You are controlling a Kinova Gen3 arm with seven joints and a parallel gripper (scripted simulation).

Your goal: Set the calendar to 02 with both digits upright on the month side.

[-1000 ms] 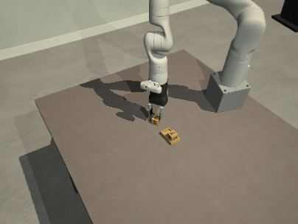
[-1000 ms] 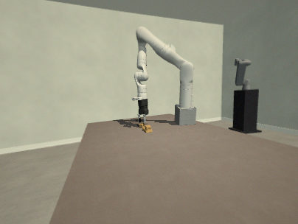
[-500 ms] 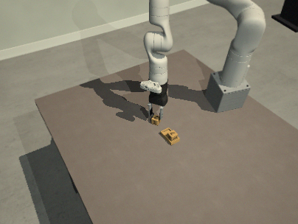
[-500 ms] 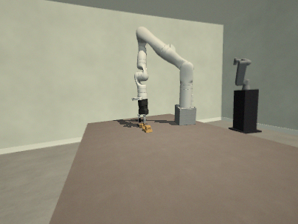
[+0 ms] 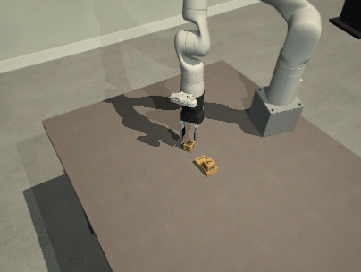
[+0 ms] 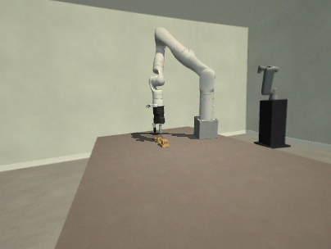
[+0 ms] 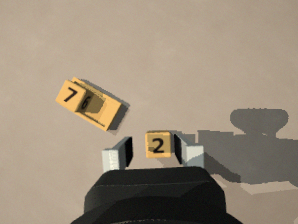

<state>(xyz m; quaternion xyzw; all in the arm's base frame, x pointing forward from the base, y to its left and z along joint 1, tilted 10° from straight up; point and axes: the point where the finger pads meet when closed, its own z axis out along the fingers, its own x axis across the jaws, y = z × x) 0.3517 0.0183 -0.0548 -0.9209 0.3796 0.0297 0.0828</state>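
Now: hand 1 cm to the left of the orange cube and 7 cm above it. Also, from my hand: tray (3 cm behind, 10 cm to the left, 7 cm below).
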